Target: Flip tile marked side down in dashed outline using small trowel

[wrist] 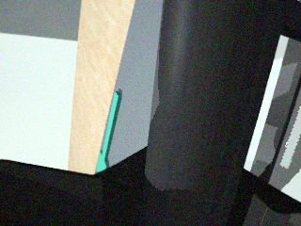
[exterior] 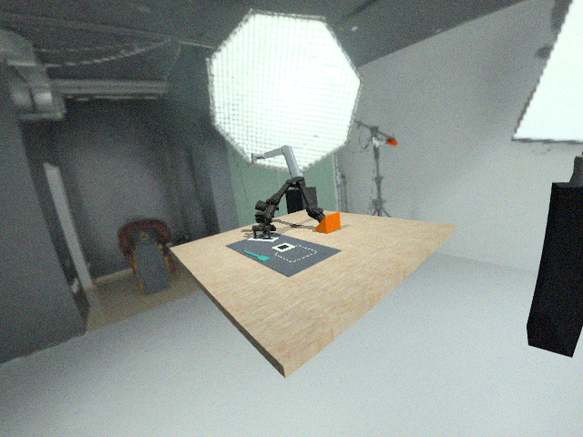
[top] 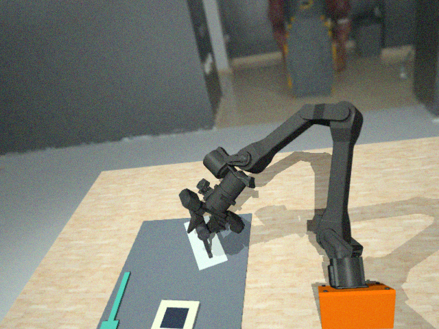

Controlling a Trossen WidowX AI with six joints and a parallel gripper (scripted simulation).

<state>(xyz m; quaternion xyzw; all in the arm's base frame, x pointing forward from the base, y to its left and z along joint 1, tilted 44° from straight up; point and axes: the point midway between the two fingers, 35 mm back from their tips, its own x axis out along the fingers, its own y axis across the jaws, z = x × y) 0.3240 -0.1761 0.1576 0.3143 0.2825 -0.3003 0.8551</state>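
My gripper tip is 50 mm short of the grey mat, 180 mm to the right of it and 70 mm above it. The rest, counted from my gripper tip: teal strip 190 mm ahead, 190 mm to the left, 40 mm below; then cream tile 30 mm ahead, 220 mm to the left, 40 mm below.
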